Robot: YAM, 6 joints.
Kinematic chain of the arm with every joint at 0, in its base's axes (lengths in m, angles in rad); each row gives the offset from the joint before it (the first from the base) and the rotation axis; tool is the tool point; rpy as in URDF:
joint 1: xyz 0 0 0.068 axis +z
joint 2: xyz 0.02 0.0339 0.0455 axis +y
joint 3: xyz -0.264 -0.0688 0 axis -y
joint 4: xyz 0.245 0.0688 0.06 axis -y
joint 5: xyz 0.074 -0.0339 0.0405 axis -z
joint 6: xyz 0.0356 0 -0.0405 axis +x
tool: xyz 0 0 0 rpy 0 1.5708 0
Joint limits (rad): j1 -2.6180..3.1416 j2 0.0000..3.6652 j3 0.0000..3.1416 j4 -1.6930..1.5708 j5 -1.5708..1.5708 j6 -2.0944..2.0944
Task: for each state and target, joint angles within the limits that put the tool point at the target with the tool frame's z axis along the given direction. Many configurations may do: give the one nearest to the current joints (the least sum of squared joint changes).
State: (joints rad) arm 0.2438 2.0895 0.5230 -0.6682 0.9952 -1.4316
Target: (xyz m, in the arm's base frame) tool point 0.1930 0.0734 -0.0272 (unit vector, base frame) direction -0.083 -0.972 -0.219
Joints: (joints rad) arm 0.5038 2.5733 0.9613 -1.1455 0.9464 -1.4316
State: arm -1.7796 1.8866 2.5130 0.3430 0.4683 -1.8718
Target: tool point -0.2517 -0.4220 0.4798 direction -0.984 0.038 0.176
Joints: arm -2.0439 2.2784 2.5820 0.0979 1.1038 -1.8718
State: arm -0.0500 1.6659 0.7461 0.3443 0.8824 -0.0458
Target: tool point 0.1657 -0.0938 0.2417 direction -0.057 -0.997 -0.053
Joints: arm -0.3346 0.9282 0.4184 0.3184 1.2884 -0.0458
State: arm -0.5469 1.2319 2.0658 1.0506 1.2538 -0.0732
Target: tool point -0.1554 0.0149 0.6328 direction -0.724 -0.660 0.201
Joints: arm -0.2880 1.0971 2.2924 1.5687 0.9943 -0.0732
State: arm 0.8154 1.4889 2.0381 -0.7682 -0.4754 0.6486
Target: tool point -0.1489 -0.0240 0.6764 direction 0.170 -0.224 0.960
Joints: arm 0.1031 0.8837 2.2914 0.0120 0.2426 0.6486
